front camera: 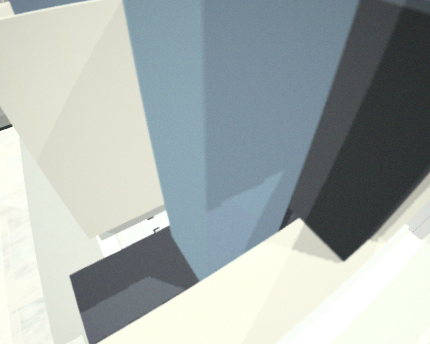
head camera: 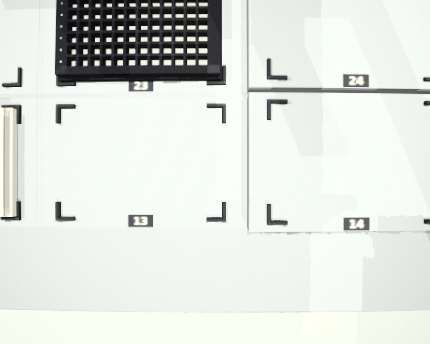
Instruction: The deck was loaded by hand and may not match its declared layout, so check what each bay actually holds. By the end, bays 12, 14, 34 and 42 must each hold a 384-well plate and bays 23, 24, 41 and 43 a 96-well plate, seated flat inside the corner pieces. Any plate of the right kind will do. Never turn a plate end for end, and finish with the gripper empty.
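Places are measured from the robot's base along level axes (x ahead, y left, z up), in millimetres.
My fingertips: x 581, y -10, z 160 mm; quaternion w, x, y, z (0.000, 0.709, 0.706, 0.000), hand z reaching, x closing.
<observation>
For each thing: its top centre in the pictures, then the offset to it from my fingertips. "spot": a spot on its surface instead.
- black 96-well plate, top centre: (head camera: 136,19) dx -189, dy +160, dz -146 mm
- Bay 13, surface spot: (head camera: 59,212) spot: dx -253, dy +14, dz -158 mm
- bay 14, surface spot: (head camera: 270,215) spot: dx -90, dy +14, dz -143 mm
- bay 24, surface spot: (head camera: 270,72) spot: dx -89, dy +119, dz -143 mm
- cream plate, surface spot: (head camera: 10,162) spot: dx -290, dy +53, dz -153 mm
The dark block of my gripper's body (front camera: 120,300) shows low in the front view, below the blue column; its jaws are hidden, so their opening cannot be told. In the head view a black 96-well plate (head camera: 140,37) is in bay 23, partly cut off by the top edge. Bay 13 (head camera: 59,212) and bay 14 (head camera: 270,215) hold no plate. The visible near part of bay 24 (head camera: 270,72) is bare. At the left edge, beside bay 13, the right end of a cream plate (head camera: 10,162) shows between corner pieces; its wells are out of view.
The blue column (front camera: 240,125) fills the middle of the front view. A tall cream block (front camera: 100,100) stands left of it, a black column (front camera: 370,115) right of it, and a cream surface (front camera: 225,300) crosses below. A raised edge separates bays 13 and 14.
</observation>
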